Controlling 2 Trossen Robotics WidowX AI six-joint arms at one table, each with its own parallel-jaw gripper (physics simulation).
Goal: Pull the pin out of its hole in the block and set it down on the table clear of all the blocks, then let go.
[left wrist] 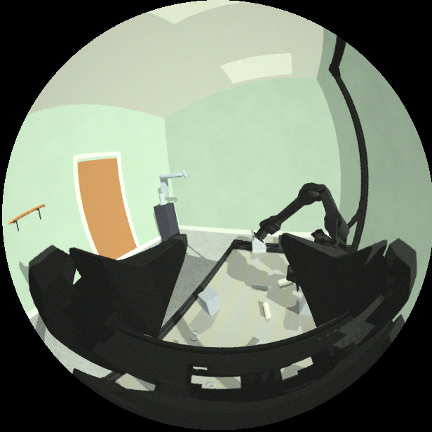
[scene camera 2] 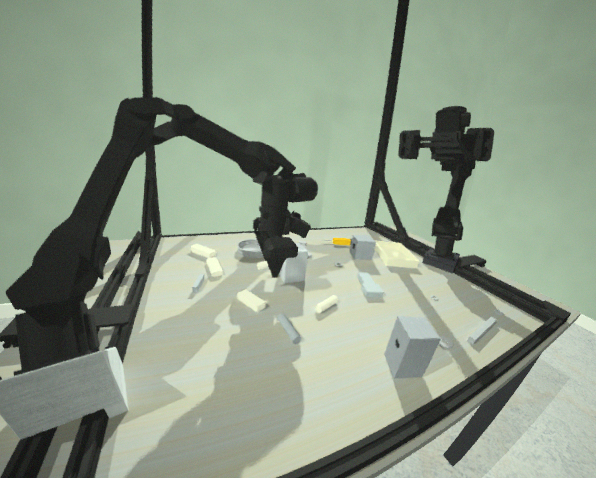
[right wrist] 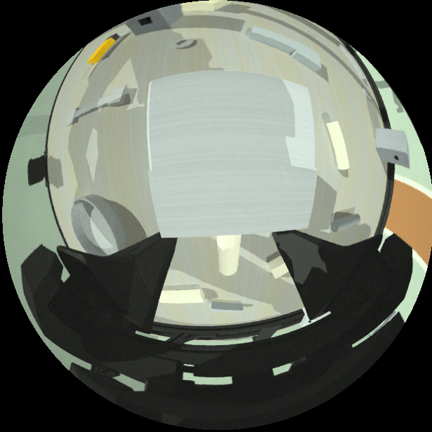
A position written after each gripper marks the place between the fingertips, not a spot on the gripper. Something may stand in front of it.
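Observation:
There's a cream tray (scene camera 2: 395, 254), and there's a pale block (right wrist: 215, 116) along with a grey bowl (right wrist: 97, 228). The left wrist view does not show the grey bowl, which is hidden by the left gripper. As for the grippers, you've got the left gripper (scene camera 2: 435, 137), which is also there in the left wrist view (left wrist: 235, 238), and the right gripper (scene camera 2: 270, 268), there in the right wrist view too (right wrist: 226, 230).

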